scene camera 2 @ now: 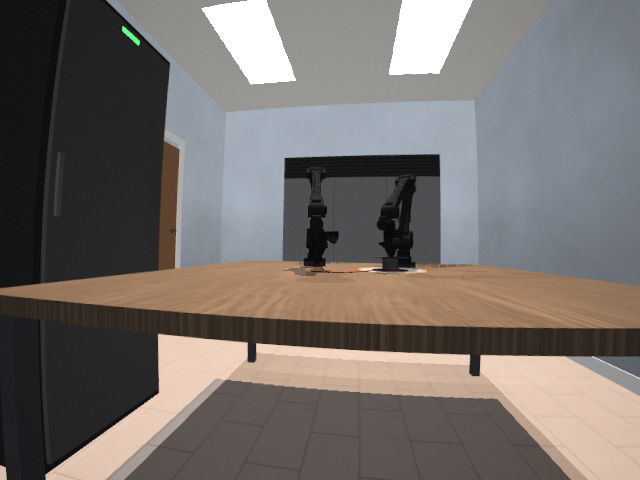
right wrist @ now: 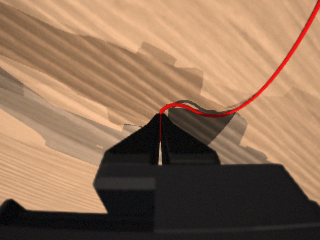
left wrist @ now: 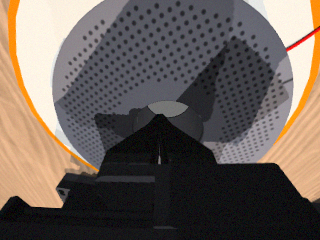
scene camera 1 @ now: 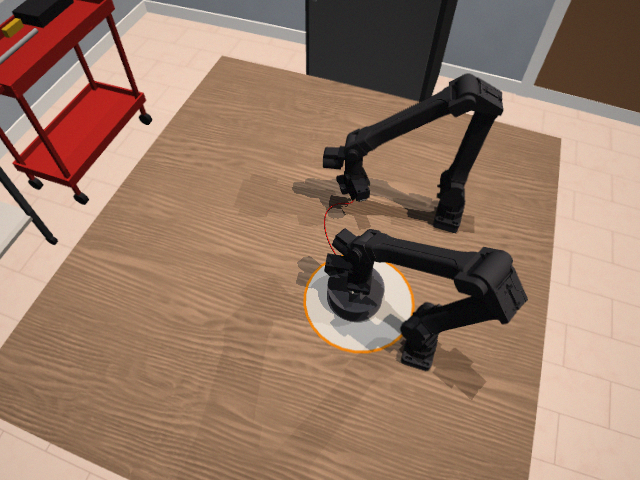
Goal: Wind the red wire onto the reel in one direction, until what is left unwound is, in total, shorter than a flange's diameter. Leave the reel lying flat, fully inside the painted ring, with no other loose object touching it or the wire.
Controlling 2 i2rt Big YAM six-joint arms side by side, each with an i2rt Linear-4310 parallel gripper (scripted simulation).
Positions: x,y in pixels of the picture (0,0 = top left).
Scene:
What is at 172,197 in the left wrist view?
My left gripper.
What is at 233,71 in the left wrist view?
A dark grey reel.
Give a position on a dark grey reel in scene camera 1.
337,285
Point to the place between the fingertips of my right gripper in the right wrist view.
160,119

